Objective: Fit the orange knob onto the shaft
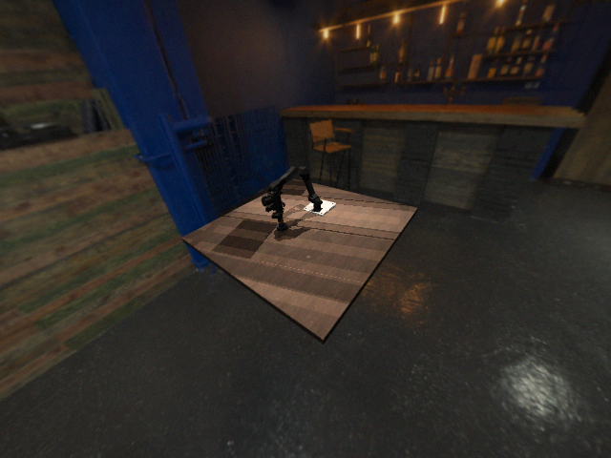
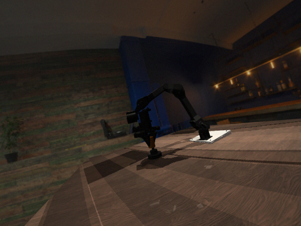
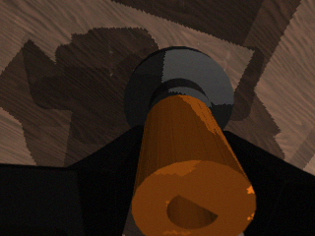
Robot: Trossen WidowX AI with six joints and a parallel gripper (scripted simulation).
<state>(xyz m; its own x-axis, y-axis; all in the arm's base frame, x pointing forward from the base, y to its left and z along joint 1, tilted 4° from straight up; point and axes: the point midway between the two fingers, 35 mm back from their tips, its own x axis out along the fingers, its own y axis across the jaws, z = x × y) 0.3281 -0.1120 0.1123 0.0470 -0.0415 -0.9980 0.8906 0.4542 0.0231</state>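
Now: the orange knob 20 mm above my gripper tip. Also, from my gripper tip: dark round pedestal 40 mm below.
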